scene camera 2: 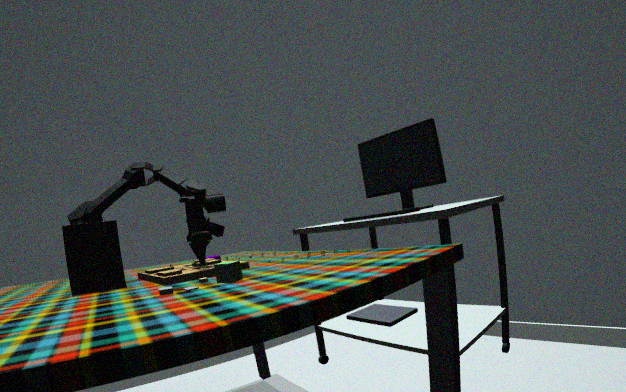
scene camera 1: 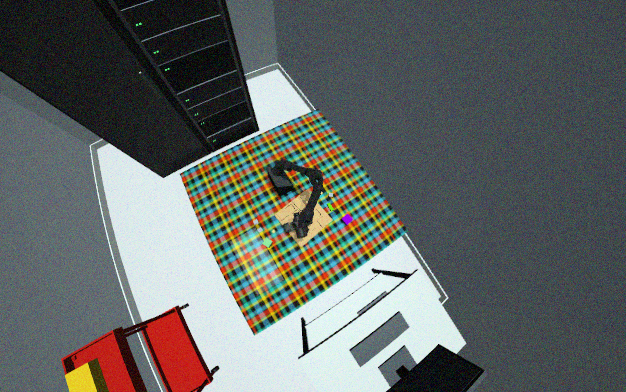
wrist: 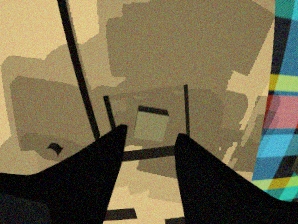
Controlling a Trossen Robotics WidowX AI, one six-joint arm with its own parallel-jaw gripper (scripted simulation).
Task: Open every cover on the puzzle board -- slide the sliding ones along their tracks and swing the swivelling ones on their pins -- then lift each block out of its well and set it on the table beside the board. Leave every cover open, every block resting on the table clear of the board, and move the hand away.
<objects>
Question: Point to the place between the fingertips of my gripper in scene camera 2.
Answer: At 202,263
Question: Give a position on a tan wooden puzzle board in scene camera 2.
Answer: At 189,273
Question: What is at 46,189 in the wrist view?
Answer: My gripper.
</objects>
